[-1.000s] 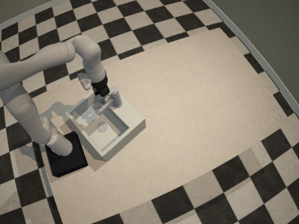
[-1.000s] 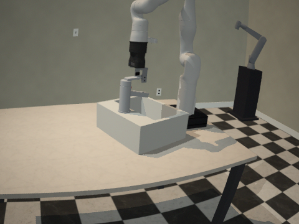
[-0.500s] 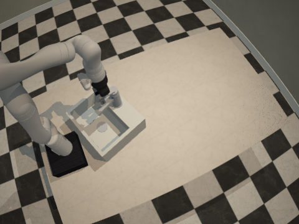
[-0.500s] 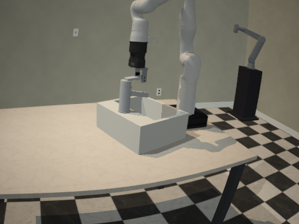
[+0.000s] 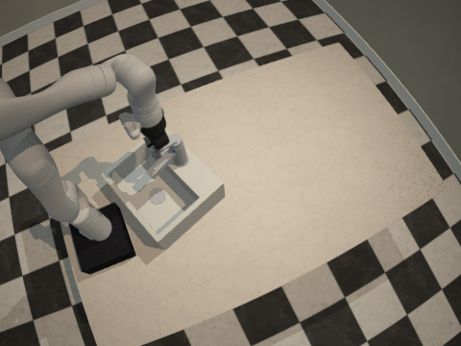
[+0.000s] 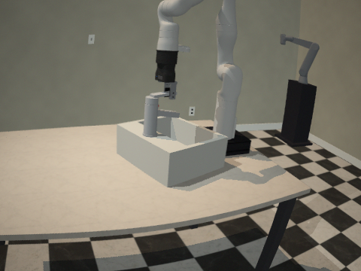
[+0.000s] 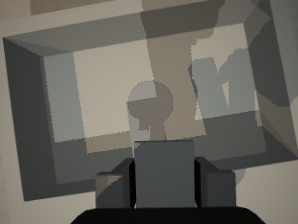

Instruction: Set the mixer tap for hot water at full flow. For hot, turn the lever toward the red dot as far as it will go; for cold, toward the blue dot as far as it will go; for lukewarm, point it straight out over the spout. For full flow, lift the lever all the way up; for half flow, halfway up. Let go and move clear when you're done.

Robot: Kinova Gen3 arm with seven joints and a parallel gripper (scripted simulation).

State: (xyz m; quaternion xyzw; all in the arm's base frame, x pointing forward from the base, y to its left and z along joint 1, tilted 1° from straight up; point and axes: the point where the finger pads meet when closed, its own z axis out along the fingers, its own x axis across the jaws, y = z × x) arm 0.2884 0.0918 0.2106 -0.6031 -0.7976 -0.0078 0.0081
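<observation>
Right now the lever is 2 cm ahead of my hand and 1 cm to the left of it. Round my hand: white sink basin: 24 cm below, 4 cm behind, 3 cm to the right.
</observation>
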